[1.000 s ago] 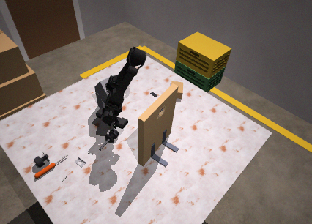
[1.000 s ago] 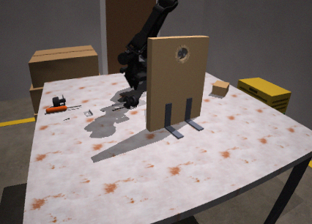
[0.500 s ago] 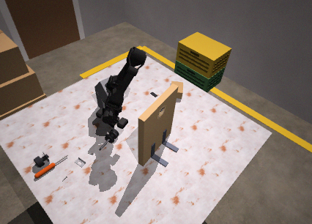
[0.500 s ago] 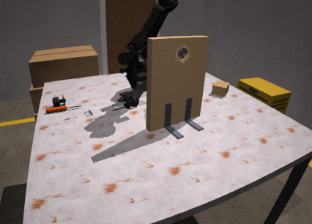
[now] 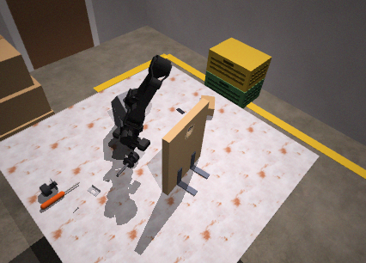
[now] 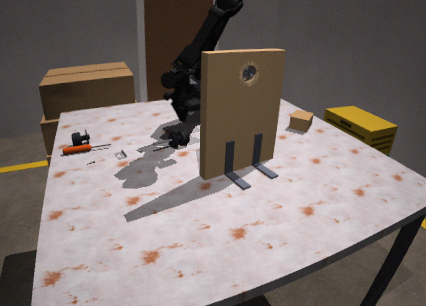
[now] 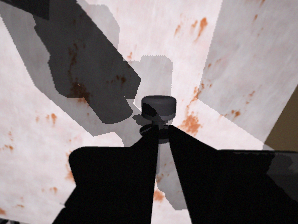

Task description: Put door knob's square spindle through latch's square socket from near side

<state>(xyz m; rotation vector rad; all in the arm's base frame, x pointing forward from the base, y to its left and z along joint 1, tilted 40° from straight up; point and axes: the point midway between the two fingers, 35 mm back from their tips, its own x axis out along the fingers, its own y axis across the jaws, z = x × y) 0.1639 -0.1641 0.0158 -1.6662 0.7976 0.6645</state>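
My hand is 10 cm above the black door knob and 4 cm to the left of it. From my hand the other things lie so: orange-handled screwdriver (34 cm to the right, 16 cm behind, 12 cm below); small wooden block (58 cm to the left, 15 cm ahead, 10 cm below).
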